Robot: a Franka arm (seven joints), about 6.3 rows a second.
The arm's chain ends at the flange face. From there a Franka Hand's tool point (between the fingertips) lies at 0.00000 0.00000 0.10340 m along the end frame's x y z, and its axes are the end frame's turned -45 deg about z.
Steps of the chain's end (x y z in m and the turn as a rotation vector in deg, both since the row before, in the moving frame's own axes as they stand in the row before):
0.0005, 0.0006, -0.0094, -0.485, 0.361, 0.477
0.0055, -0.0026, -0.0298, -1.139, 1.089, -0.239
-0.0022, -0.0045, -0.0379, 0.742, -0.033, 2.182
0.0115, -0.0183, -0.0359, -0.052, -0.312, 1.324
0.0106, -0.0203, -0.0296, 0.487, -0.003, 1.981
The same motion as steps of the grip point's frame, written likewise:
-0.0002, 0.0019, -0.0094, -0.598, -0.088, 0.477
0.0057, 0.0049, -0.0298, -1.575, -0.035, -0.239
0.0025, -0.0057, -0.0379, 0.548, 0.501, 2.182
0.0206, -0.0051, -0.0359, 0.184, -0.257, 1.324
0.0225, -0.0075, -0.0296, 0.346, 0.342, 1.981

